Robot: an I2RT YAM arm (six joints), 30 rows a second.
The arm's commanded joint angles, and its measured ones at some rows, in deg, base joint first. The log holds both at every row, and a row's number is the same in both.
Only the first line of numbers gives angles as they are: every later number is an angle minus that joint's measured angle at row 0.
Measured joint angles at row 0:
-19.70, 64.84, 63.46, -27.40, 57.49, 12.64
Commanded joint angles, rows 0 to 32:
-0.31, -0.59, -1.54, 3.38, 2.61, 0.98
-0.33, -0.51, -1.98, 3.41, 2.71, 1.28
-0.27, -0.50, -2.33, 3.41, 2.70, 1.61
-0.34, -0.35, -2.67, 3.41, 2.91, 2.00
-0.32, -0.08, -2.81, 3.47, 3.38, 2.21
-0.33, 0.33, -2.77, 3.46, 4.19, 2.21
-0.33, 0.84, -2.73, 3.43, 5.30, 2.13
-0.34, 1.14, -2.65, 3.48, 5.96, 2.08
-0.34, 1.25, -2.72, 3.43, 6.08, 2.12
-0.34, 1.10, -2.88, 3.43, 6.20, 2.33
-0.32, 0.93, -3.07, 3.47, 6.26, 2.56
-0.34, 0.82, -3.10, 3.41, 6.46, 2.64
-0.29, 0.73, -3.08, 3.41, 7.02, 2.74
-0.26, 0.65, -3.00, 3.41, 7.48, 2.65
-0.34, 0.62, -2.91, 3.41, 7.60, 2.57
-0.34, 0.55, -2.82, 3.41, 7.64, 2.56
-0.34, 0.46, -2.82, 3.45, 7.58, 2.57
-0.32, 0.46, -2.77, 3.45, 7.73, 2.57
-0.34, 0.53, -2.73, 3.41, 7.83, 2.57
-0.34, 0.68, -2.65, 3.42, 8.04, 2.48
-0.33, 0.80, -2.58, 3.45, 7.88, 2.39
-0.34, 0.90, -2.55, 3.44, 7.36, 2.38
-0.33, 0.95, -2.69, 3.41, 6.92, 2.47
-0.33, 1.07, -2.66, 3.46, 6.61, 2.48
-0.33, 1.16, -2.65, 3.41, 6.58, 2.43
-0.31, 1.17, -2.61, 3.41, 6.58, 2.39
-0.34, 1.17, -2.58, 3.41, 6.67, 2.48
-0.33, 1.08, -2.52, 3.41, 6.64, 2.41
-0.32, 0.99, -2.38, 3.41, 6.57, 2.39
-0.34, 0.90, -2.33, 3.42, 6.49, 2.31
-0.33, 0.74, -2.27, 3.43, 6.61, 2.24
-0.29, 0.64, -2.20, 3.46, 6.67, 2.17
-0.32, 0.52, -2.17, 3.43, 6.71, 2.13
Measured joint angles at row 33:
-0.14, 1.40, -2.77, 1.97, 5.75, 1.97
